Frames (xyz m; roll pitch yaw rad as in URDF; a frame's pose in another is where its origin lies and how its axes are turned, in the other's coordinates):
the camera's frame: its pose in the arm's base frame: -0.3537 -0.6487 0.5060 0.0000 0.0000 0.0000
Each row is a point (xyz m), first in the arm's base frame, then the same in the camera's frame.
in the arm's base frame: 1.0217 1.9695 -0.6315
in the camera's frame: 1.3754 2.6182 -1.1375
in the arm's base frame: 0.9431 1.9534 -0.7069
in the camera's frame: 1.2968 2.6021 -1.2129
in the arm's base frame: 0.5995 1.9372 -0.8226
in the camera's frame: 0.9532 2.5859 -1.3286
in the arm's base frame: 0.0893 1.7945 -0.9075
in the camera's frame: 0.4430 2.4432 -1.4135
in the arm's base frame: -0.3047 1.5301 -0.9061
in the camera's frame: 0.0490 2.1788 -1.4121
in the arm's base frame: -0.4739 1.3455 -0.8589
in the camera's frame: -0.1202 1.9942 -1.3649
